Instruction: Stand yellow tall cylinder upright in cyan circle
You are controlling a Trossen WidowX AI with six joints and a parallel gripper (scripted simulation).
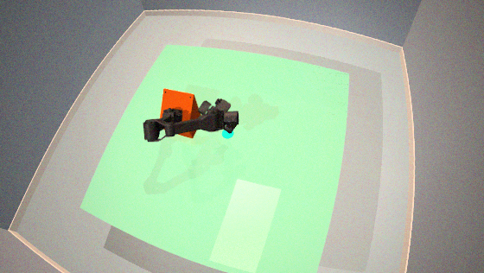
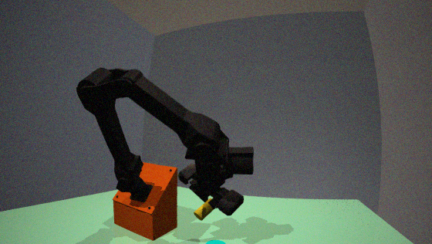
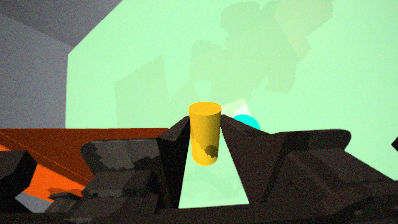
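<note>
The cyan circle is 3 cm ahead of my gripper tip, 2 cm to the right of it and 12 cm below it. The rest, counted from my gripper tip: yellow tall cylinder (1 cm behind, 1 cm to the right, 1 cm below).
</note>
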